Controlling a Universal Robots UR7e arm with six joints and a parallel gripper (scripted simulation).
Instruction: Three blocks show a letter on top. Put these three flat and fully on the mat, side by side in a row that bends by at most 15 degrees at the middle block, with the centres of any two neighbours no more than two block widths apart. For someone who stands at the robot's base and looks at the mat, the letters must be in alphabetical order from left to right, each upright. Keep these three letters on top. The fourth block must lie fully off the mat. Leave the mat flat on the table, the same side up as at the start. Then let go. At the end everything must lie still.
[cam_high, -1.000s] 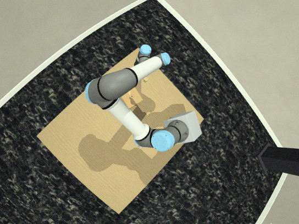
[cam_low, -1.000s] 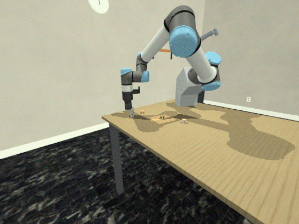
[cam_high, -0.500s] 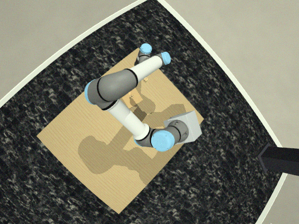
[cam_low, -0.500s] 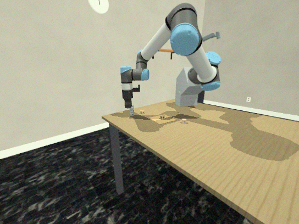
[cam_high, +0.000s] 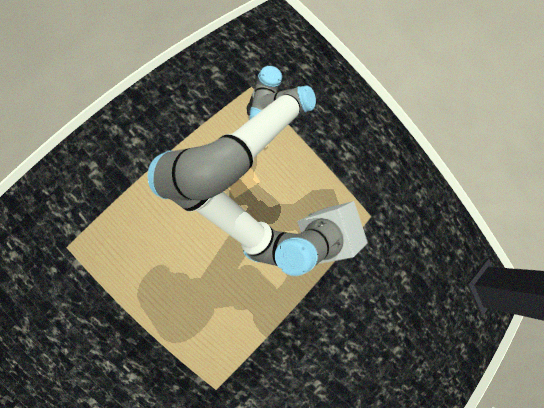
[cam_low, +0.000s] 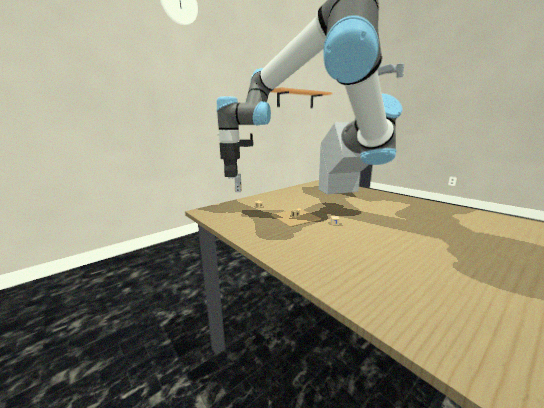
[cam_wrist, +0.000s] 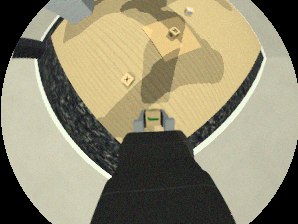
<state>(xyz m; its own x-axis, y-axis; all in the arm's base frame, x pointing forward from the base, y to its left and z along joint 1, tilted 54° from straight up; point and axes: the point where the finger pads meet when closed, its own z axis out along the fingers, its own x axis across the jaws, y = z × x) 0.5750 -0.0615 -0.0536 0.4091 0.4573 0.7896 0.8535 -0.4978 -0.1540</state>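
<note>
Now: hand 170 mm past the mat, 160 mm to the right of it and 110 mm above it.
</note>
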